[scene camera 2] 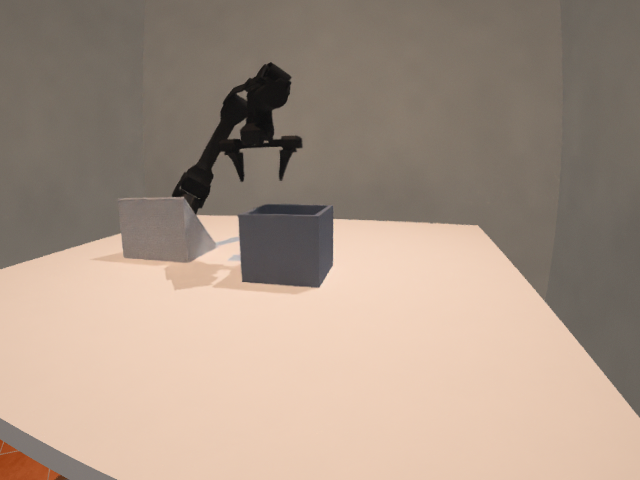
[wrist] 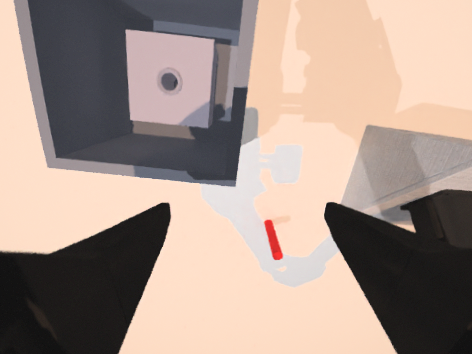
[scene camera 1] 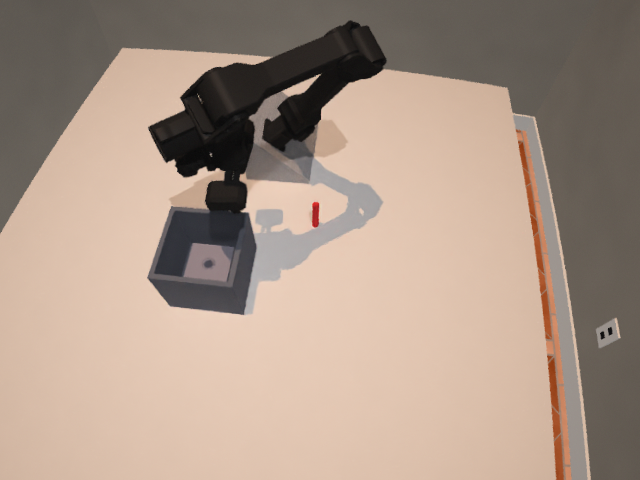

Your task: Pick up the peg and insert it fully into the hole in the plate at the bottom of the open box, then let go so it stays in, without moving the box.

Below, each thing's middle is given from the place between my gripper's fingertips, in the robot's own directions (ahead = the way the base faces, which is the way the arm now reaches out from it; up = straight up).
Labels:
Right now the dark blue-grey box point(scene camera 1: 184, 226) is 12 cm below my hand, 8 cm ahead of it and 7 cm to the right of it. From my hand the other things lie so: pale plate point(scene camera 1: 212, 262) 16 cm below, 8 cm ahead, 7 cm to the right.

